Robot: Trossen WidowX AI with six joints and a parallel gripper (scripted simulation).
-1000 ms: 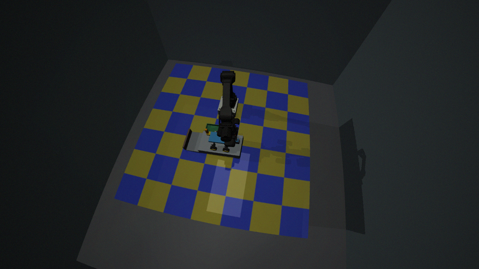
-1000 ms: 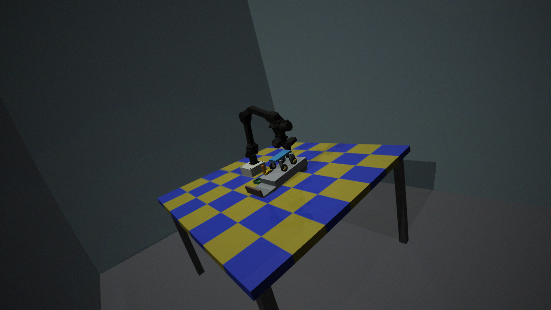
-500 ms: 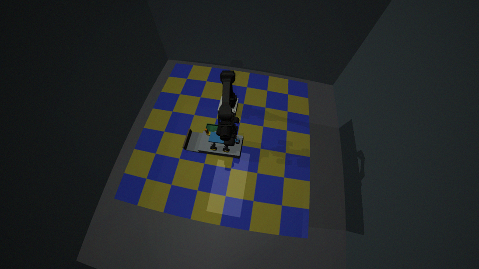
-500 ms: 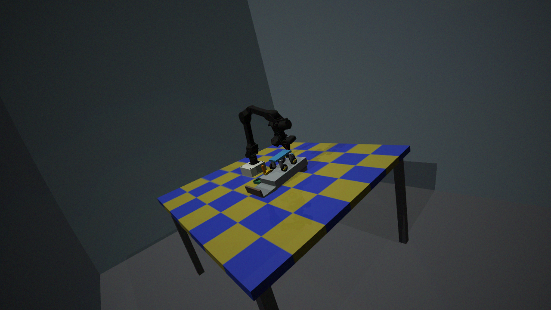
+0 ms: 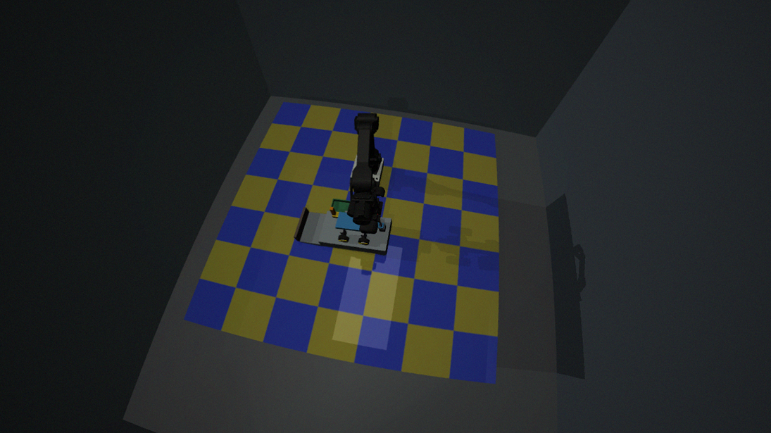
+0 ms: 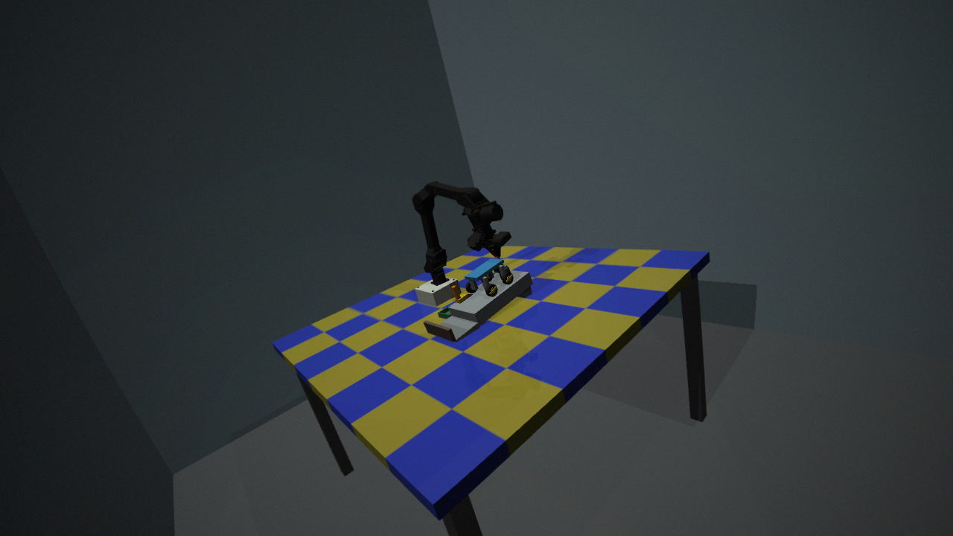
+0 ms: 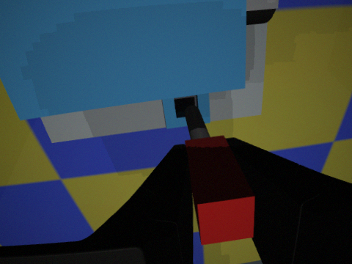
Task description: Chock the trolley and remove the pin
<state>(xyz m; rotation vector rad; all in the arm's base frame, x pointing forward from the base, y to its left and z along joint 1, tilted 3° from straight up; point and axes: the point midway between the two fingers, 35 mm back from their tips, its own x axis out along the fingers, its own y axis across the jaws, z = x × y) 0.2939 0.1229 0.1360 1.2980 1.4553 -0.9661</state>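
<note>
Right now the green tray is 8 cm behind my gripper tip, 19 cm to the right of it and 17 cm below it. Round my gripper tip: grey ramp 4 cm ahead, 9 cm to the right, 12 cm below; then blue trolley 3 cm ahead, 8 cm to the right, 5 cm below; then red-headed stop pin right at my gripper tip.
</note>
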